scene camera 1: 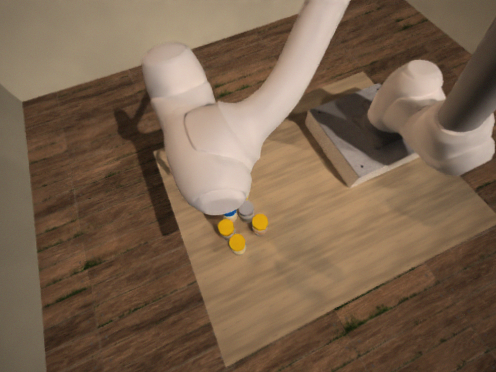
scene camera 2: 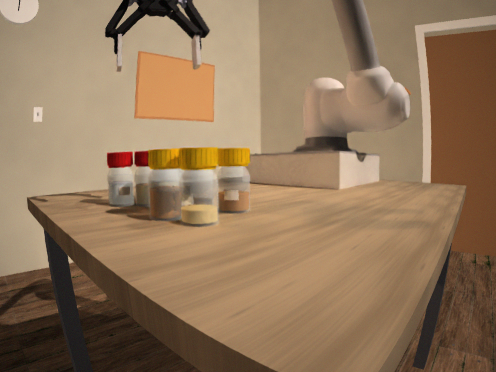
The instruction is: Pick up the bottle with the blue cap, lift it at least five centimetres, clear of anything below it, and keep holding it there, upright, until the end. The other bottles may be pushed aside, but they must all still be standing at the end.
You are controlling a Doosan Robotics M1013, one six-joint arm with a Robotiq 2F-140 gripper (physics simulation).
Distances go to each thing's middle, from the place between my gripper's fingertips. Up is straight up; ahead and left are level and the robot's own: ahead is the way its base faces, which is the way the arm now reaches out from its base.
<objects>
I see the brown-filled bottle [scene camera 2: 163,184] 20 mm ahead of my hand, 70 mm to the left of it and 210 mm below it.
</objects>
